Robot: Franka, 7 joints.
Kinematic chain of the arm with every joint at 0, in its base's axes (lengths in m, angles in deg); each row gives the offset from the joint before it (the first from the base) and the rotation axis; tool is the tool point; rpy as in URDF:
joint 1: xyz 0 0 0.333 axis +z
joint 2: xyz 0 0 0 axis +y
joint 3: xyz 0 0 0.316 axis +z
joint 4: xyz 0.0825 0 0 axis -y
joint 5: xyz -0.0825 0 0.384 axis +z
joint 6: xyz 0 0 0 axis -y
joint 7: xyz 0.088 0 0 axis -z
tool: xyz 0 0 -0.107 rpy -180 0 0
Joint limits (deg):
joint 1: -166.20..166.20
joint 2: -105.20..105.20
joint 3: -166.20..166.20
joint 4: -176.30..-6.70
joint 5: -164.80..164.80
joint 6: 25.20..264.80
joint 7: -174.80..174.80
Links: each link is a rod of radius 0.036 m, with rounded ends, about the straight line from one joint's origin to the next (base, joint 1, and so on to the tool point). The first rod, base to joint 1, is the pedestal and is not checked.
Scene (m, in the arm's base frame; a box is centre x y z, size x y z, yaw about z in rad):
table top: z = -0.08
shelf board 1: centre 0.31 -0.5 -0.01 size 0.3 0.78 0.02 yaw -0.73
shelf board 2: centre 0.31 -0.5 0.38 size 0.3 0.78 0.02 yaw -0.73
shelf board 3: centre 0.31 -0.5 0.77 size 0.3 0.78 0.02 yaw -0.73
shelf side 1: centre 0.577 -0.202 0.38 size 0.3 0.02 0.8 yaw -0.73
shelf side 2: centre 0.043 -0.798 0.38 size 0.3 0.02 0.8 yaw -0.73
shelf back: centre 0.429 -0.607 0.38 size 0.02 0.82 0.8 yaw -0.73
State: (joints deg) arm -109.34 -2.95 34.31 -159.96 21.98 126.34 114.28
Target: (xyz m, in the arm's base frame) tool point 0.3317 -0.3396 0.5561
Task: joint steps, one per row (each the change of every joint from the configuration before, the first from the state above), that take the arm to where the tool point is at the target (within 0.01 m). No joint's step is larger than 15 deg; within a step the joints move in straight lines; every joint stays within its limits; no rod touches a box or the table.
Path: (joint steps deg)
1: 5.01 -12.98 -1.74 1.48 -0.77 -2.87 0.00
2: 5.00 -12.99 -1.75 1.47 -0.77 -2.87 0.00
3: 5.01 -12.98 -1.74 1.48 -0.77 -2.87 0.00
4: 5.01 -12.98 -1.75 1.48 -0.77 -2.87 0.00
5: 5.01 -12.99 -1.74 1.48 -0.77 -2.87 0.00
6: -2.73 12.68 4.95 7.65 1.51 6.51 0.00
7: -2.72 12.69 4.96 7.65 1.51 6.51 0.00
8: -2.73 12.68 4.96 7.65 1.51 6.51 0.00

